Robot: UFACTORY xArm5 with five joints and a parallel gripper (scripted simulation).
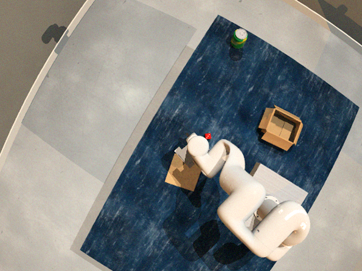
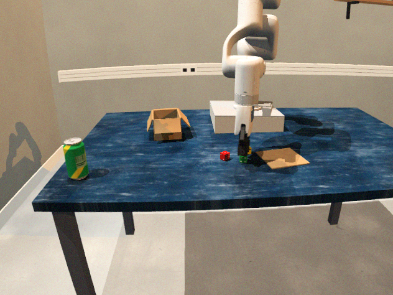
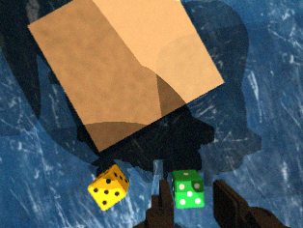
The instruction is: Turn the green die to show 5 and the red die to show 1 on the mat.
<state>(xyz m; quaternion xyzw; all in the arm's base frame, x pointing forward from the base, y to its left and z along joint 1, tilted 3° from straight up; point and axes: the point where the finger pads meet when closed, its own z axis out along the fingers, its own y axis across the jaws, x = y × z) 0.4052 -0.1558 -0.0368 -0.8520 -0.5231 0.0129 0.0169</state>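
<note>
My hand is 4 cm above the green die. From my hand the other things lie so: red die: 5 cm to the right, 4 cm below, 3 cm behind; mat: 14 cm to the left, 5 cm below, 1 cm ahead; yellow die: 6 cm behind, 4 cm below, 3 cm to the left.
</note>
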